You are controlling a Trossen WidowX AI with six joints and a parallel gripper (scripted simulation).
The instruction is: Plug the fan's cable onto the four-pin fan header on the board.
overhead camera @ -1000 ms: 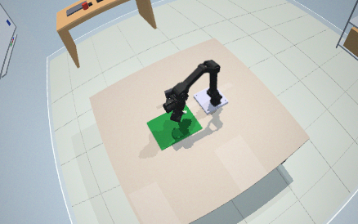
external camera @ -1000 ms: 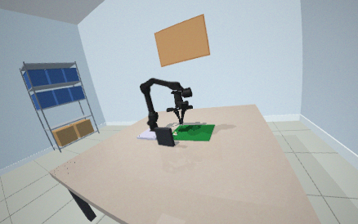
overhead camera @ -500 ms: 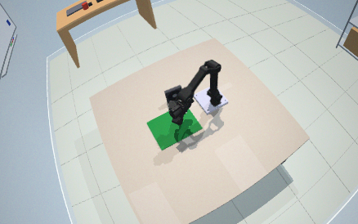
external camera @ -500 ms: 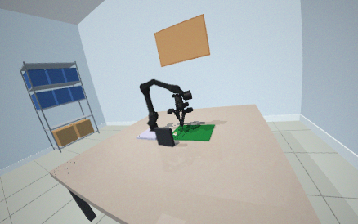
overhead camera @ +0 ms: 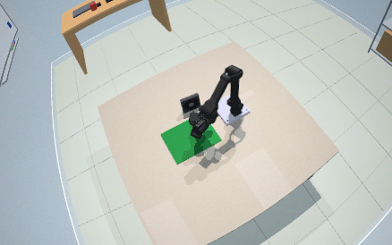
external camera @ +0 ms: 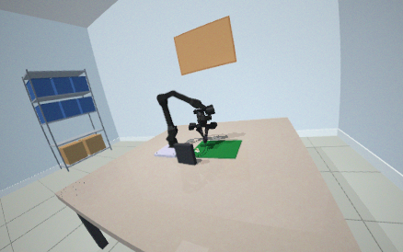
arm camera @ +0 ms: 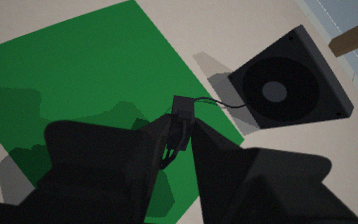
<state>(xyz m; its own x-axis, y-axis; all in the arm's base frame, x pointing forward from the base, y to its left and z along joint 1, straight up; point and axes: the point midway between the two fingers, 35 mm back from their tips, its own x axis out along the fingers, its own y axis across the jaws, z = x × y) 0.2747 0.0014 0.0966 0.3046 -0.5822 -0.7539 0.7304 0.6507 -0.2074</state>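
Now: gripper tip 9 cm above the fan header, 6 cm past it and 3 cm to the left of it. From my gripper tip the other things lie so: black plug (1 cm below); then black fan (16 cm to the right, 6 cm behind, 3 cm below); then green board (10 cm below, 5 cm ahead, 2 cm to the left).
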